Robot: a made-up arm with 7 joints. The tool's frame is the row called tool.
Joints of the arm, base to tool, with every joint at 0 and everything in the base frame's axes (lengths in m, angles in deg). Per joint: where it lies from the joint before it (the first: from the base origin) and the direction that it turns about. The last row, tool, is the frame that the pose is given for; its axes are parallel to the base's.
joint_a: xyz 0 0 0 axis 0 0.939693 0.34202
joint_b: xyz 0 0 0 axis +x
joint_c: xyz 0 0 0 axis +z
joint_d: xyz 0.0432 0 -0.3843 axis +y
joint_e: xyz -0.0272 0 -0.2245 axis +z
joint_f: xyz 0 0 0 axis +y
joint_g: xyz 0 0 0 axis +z
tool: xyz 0 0 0
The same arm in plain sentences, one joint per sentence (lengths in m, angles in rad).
The arm has seven revolute joints in a row. What follows holds with every joint at zero, and every direction is one of the base frame's.
Joint 1 sits at the same point as the base frame's origin and rotates about the direction (0, 0.9397, 0.342).
Joint 2 sits at the same point as joint 1 and rotates about +x.
Joint 3 sits at the same point as joint 2 and rotates about +z.
Joint 4 sits 0.0432 m along +x and 0.3843 m along -z from joint 3 and rotates about +y.
Joint 5 sits 0.0272 m along -x and 0.2245 m along -z from joint 4 and rotates about +z.
Joint 6 sits at the same point as joint 5 and rotates about +y.
Joint 7 sits at the same point as joint 6 and rotates about +z.
The tool frame, which is the frame that the pose is given for, sits at the same point as joint 7; its axes are parallel to the base frame's.

